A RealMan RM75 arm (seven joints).
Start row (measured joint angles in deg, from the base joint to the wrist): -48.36, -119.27, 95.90, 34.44, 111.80, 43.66, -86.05
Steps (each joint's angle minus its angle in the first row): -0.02, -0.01, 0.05, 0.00, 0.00, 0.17, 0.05; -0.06, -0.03, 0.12, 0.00, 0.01, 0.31, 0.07; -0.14, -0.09, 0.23, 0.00, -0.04, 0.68, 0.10; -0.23, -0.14, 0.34, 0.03, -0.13, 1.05, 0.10; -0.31, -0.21, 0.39, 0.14, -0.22, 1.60, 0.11; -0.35, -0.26, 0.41, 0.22, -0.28, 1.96, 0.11; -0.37, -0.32, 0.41, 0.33, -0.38, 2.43, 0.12; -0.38, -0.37, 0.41, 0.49, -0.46, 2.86, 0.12; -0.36, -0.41, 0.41, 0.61, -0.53, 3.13, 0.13; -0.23, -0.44, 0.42, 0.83, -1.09, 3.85, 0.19; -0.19, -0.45, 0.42, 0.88, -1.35, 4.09, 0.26; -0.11, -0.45, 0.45, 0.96, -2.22, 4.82, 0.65; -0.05, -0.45, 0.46, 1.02, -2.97, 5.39, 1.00; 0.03, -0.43, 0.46, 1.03, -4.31, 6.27, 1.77; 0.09, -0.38, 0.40, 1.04, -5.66, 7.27, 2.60; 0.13, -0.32, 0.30, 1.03, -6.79, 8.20, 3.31
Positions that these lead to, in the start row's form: -48.38, -119.28, 95.95, 34.44, 111.80, 43.83, -86.00; -48.42, -119.30, 96.02, 34.44, 111.81, 43.97, -85.98; -48.50, -119.36, 96.13, 34.44, 111.76, 44.34, -85.95; -48.59, -119.41, 96.24, 34.47, 111.67, 44.71, -85.95; -48.67, -119.48, 96.29, 34.58, 111.58, 45.26, -85.94; -48.71, -119.53, 96.31, 34.66, 111.52, 45.62, -85.94; -48.73, -119.59, 96.31, 34.77, 111.42, 46.09, -85.93; -48.74, -119.64, 96.31, 34.93, 111.34, 46.52, -85.93; -48.72, -119.68, 96.31, 35.05, 111.27, 46.79, -85.92; -48.59, -119.71, 96.32, 35.27, 110.71, 47.51, -85.86; -48.55, -119.72, 96.32, 35.32, 110.45, 47.75, -85.79; -48.47, -119.72, 96.35, 35.40, 109.58, 48.48, -85.40; -48.41, -119.72, 96.36, 35.46, 108.83, 49.05, -85.05; -48.33, -119.70, 96.36, 35.47, 107.49, 49.93, -84.28; -48.27, -119.65, 96.30, 35.48, 106.14, 50.93, -83.45; -48.23, -119.59, 96.20, 35.47, 105.01, 51.86, -82.74
